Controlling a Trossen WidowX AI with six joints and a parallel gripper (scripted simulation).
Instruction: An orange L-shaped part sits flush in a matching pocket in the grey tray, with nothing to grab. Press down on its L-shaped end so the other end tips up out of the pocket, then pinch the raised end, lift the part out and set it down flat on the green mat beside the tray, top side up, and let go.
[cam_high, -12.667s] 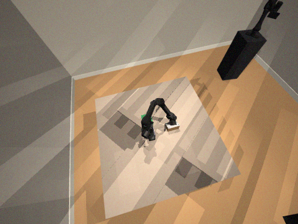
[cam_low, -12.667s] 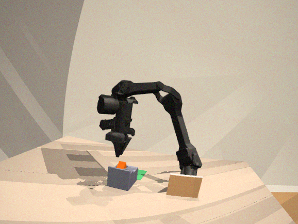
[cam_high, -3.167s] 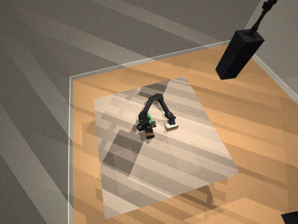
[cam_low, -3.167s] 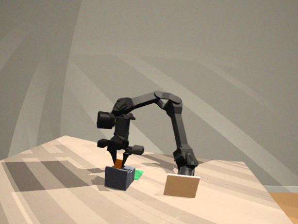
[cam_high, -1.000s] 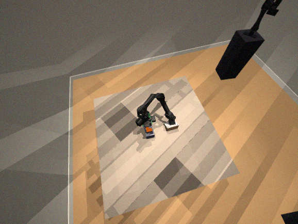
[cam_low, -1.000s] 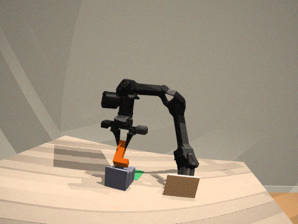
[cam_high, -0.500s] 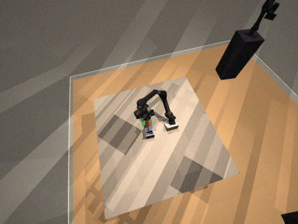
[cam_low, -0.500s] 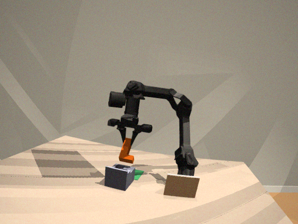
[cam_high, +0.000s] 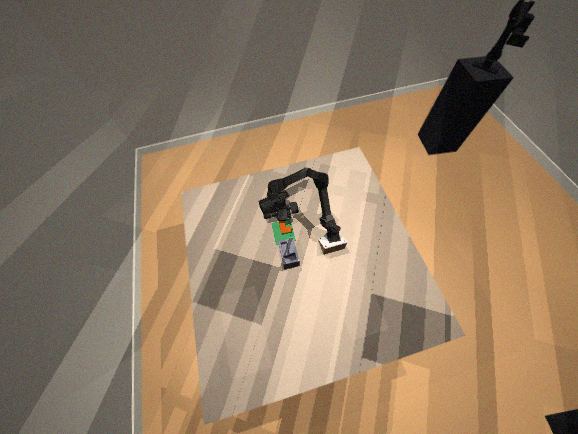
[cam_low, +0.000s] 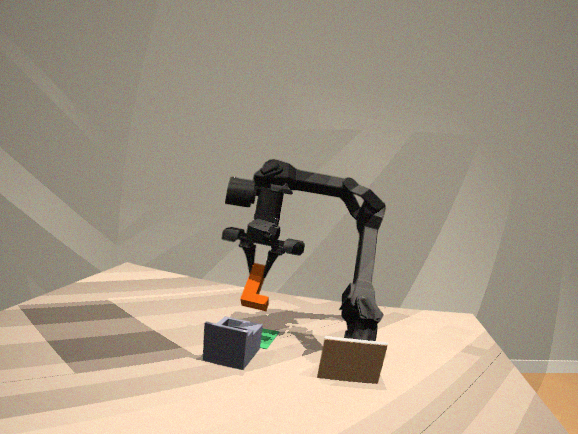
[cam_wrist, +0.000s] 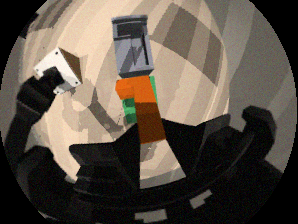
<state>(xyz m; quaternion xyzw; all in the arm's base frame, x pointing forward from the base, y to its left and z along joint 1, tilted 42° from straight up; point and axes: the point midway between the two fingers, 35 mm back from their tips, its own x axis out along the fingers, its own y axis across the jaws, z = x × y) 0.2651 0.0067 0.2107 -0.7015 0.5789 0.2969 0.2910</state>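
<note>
My gripper tip is 170 mm above the green mat and 20 mm to the right of it. Round my gripper tip: orange L-shaped part (30 mm to the left, 30 mm below, 20 mm behind).
</note>
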